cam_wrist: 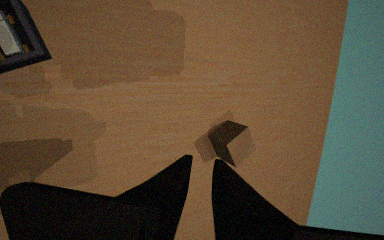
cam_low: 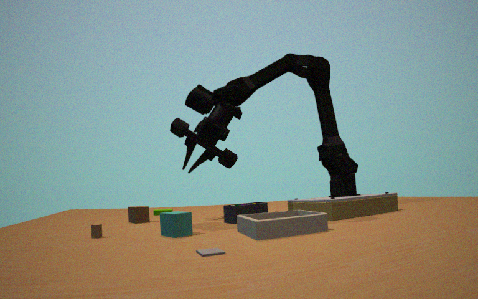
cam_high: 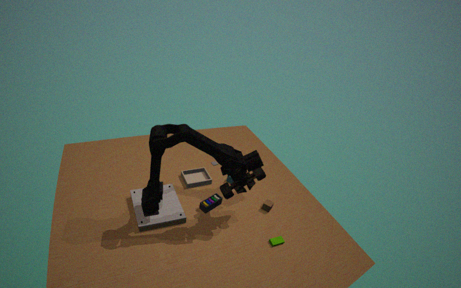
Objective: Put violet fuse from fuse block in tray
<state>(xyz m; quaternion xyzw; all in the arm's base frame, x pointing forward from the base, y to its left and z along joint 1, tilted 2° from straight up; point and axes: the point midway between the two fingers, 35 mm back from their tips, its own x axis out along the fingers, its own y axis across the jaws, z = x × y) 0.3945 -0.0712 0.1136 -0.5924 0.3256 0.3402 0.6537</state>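
Right now the violet fuse is 13 cm behind my gripper tip, 10 cm below it and 6 cm to the left of it. Also, from my gripper tip: brown cube 12 cm ahead, 11 cm below, 4 cm to the right; then teal cube 19 cm to the left, 11 cm below, 4 cm ahead; then green flat tile 23 cm to the right, 12 cm below, 5 cm ahead.
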